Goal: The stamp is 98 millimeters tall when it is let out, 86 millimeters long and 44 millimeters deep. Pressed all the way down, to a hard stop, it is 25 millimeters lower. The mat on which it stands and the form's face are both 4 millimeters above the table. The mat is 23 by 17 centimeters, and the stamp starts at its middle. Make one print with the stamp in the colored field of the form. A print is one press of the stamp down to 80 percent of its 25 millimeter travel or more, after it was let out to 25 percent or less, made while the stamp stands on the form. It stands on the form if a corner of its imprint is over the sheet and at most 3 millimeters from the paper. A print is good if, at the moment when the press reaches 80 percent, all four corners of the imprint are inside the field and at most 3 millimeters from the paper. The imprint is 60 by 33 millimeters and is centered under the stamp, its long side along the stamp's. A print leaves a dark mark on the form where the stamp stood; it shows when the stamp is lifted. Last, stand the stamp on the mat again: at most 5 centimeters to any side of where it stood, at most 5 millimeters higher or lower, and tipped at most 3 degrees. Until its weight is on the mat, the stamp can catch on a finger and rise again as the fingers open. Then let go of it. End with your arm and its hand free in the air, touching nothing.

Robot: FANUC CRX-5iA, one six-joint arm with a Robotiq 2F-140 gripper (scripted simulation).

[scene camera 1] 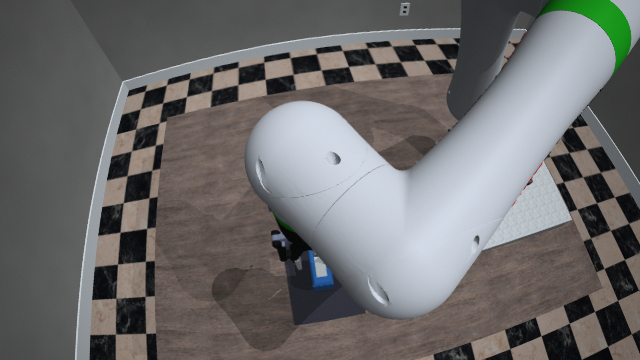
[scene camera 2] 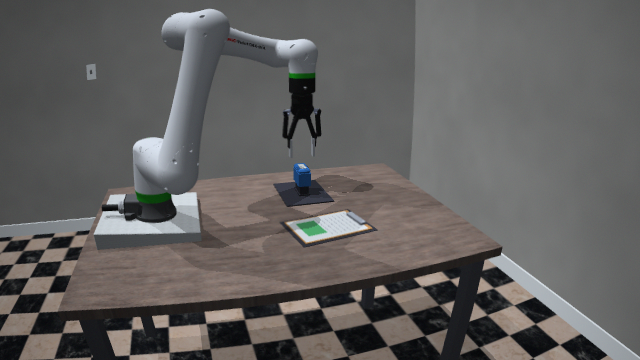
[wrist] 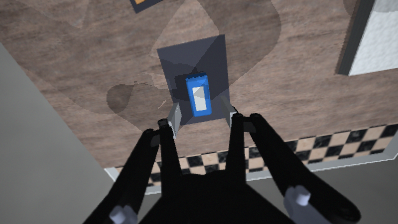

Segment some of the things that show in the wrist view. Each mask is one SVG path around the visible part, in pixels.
My gripper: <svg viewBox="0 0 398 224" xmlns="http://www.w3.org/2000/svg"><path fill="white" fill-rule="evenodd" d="M361 214L349 199L312 173L261 114L252 113L250 117L245 117L223 95L220 96L221 110L231 130L225 169L215 170L204 175L194 173L182 174L174 142L182 115L179 103L174 103L168 117L157 122L158 130L147 129L142 133L109 193L83 224L137 224L137 215L144 199L159 145L161 147L162 167L160 167L161 197L138 224L357 224L361 219ZM244 132L249 132L275 184L284 197L283 204L289 217L246 183Z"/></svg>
A blue stamp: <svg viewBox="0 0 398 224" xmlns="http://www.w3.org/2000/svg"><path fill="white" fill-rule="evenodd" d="M206 72L192 73L186 77L186 86L194 117L206 116L212 113Z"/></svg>
